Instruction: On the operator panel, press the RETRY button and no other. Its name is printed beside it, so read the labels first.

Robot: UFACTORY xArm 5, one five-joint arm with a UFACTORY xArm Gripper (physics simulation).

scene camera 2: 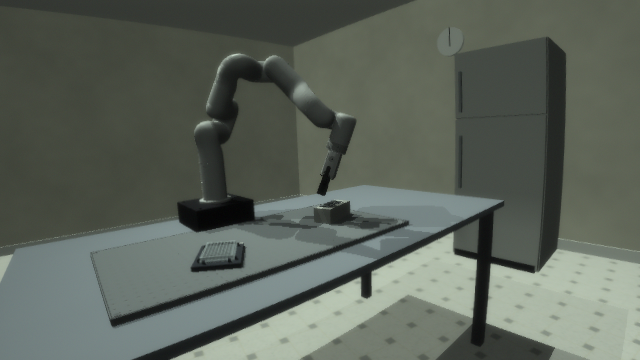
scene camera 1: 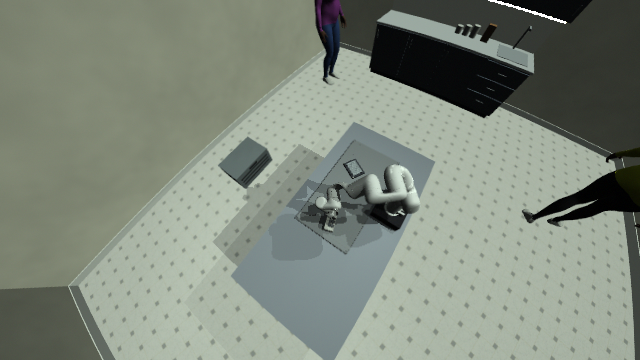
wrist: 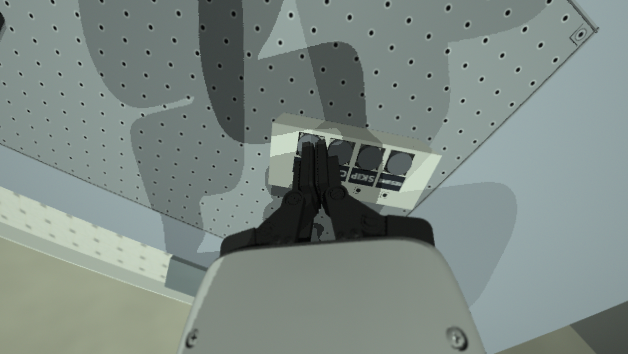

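Seen in the pictures: gripper, between the fingertips: (scene camera 2: 320, 194) (scene camera 1: 336, 213) (wrist: 317, 155); arm's base, origin of its link: (scene camera 2: 215, 200) (scene camera 1: 392, 208).
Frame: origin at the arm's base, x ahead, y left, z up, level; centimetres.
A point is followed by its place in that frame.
The operator panel (scene camera 1: 328, 228) {x 32.4, y 38.5, z -2.1 cm} (scene camera 2: 325, 215) {x 38.3, y 24.1, z -4.5 cm} (wrist: 281, 167) {x 37.5, y 25.2, z -2.1 cm} is a pale box with four round dark buttons in a row. In the wrist view its labels appear upside down. The third button from the left (wrist: 369, 157) {x 32.1, y 32.3, z -1.8 cm} has the SKIP label (wrist: 362, 177) {x 34.4, y 33.1, z -2.1 cm}. The rightmost button (wrist: 400, 163) {x 31.1, y 35.3, z -1.8 cm} has a label too small to read surely. The second button (wrist: 341, 150) {x 32.8, y 29.5, z -1.8 cm} has a mostly covered label. The leftmost button (wrist: 311, 137) {x 33.1, y 26.4, z -1.8 cm} is partly behind the fingertips, and its label is hidden. My gripper (scene camera 2: 321, 194) {x 32.9, y 27.1, z 2.1 cm} (wrist: 317, 155) {x 32.9, y 27.1, z 2.1 cm} is shut and empty, a little above the panel, tilted.
The panel stands on a perforated board (scene camera 1: 350, 245) {x 12.6, y 39.2, z -7.4 cm} (scene camera 2: 150, 280) {x 44.6, y -36.8, z -7.4 cm} (wrist: 400, 65) {x 23.5, y 31.4, z -7.4 cm} on the blue-grey table (scene camera 1: 300, 300) {x 21.9, y 89.1, z -8.7 cm} (scene camera 2: 50, 300) {x 37.4, y -56.8, z -8.7 cm}. A black-edged tray-like item (scene camera 1: 354, 169) {x 41.2, y -16.5, z -4.8 cm} (scene camera 2: 218, 252) {x 44.9, y -19.6, z -4.8 cm} lies on the board, away from the panel. The arm's black base (scene camera 2: 215, 212) {x 11.4, y -5.3, z -2.1 cm} stands at the board's edge.
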